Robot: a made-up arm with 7 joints. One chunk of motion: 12 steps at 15 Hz.
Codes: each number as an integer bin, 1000 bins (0 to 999) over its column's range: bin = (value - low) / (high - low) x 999, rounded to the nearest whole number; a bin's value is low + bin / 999 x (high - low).
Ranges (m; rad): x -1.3..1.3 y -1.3..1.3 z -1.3..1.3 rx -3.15..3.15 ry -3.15..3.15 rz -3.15..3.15
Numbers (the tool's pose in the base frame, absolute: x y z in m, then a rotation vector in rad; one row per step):
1: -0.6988 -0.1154 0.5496 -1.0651 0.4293 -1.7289
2: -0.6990 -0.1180 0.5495 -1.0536 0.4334 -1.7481
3: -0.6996 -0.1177 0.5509 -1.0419 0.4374 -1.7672
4: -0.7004 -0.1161 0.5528 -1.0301 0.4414 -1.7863
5: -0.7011 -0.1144 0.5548 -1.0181 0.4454 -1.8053
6: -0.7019 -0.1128 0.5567 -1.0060 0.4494 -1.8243
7: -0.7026 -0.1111 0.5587 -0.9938 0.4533 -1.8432
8: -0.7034 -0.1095 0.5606 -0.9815 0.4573 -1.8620
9: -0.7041 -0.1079 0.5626 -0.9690 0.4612 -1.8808
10: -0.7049 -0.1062 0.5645 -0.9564 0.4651 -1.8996
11: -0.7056 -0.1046 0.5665 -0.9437 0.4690 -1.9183
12: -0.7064 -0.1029 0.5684 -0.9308 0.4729 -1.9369
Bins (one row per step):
1: 231 455 711 331 568 225
2: 231 454 711 332 568 222
3: 231 454 711 334 569 219
4: 230 455 712 336 569 216
5: 230 456 713 338 570 213
6: 230 456 713 340 571 210
7: 230 457 714 342 571 207
8: 229 457 715 344 572 204
9: 229 458 716 346 573 201
10: 229 459 716 348 573 198
11: 228 459 717 350 574 195
12: 228 460 718 352 574 192

